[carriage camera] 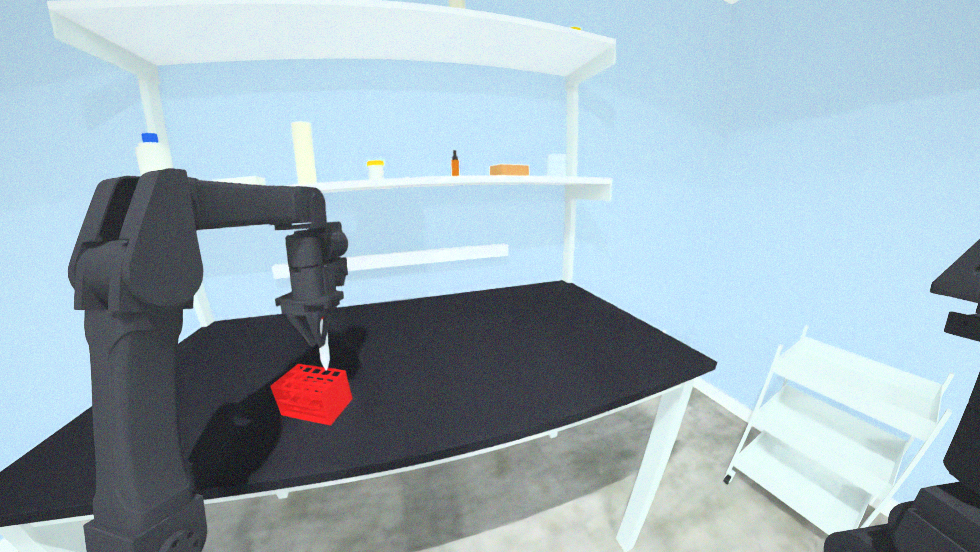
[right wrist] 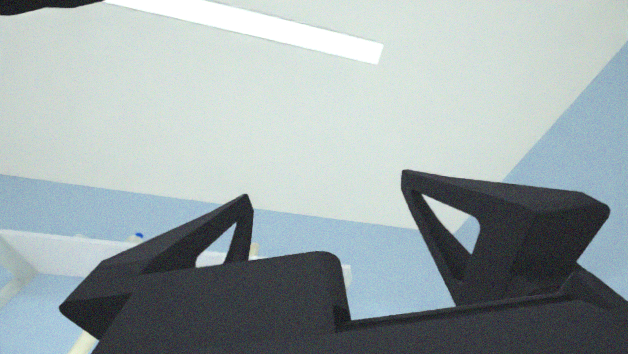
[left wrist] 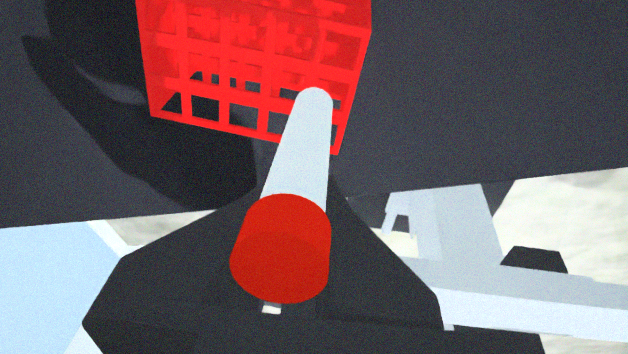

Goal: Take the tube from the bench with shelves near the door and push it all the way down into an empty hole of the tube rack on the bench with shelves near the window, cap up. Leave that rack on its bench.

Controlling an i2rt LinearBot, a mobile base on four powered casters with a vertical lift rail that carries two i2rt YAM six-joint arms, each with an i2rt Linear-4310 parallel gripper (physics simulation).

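Frame: origin at the left arm's base, x right, y ahead, z up, level; metres.
Where they show: left gripper, fingertip midpoint: (carriage camera: 317,346) (left wrist: 304,186); right gripper, fingertip midpoint: (right wrist: 324,190).
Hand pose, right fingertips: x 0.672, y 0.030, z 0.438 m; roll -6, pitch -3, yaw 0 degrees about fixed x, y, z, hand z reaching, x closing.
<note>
After its pixels a point has its place.
The tube (carriage camera: 325,355) @[x -0.002, y 0.352, z 0.125 m] (left wrist: 305,150) @[x -0.005, y 0.375, z 0.170 m] is white with a red cap and is held nearly upright, cap up and tip down. My left gripper (carriage camera: 320,337) @[x -0.006, y 0.342, z 0.151 m] is shut on it just below the cap. The red tube rack (carriage camera: 312,397) @[x -0.042, y 0.330, z 0.037 m] (left wrist: 204,90) @[x -0.077, y 0.333, z 0.073 m] stands on the black bench top (carriage camera: 480,363) @[x 0.278, y 0.532, z -0.001 m]. In the carriage view the tube's tip shows at the rack's back edge; in the left wrist view it overlaps the rack's corner holes. I cannot tell whether the tip is above a hole or behind it. The rack's holes that show look empty. My right gripper (right wrist: 324,190) @[x 0.672, y 0.030, z 0.438 m] is open and empty, facing the ceiling.
A shelf (carriage camera: 438,183) @[x 0.157, y 0.738, z 0.437 m] above the bench's back holds a white bottle with a blue cap (carriage camera: 152,154) @[x -0.594, y 0.536, z 0.574 m], a cream cylinder (carriage camera: 303,152) @[x -0.223, y 0.691, z 0.549 m], a yellow-lidded jar (carriage camera: 375,169), an orange bottle (carriage camera: 455,166) @[x 0.183, y 0.886, z 0.495 m] and an orange box (carriage camera: 509,170) @[x 0.358, y 0.889, z 0.477 m]. A white cart (carriage camera: 833,366) @[x 1.735, y 0.767, z -0.252 m] stands right of the bench.
</note>
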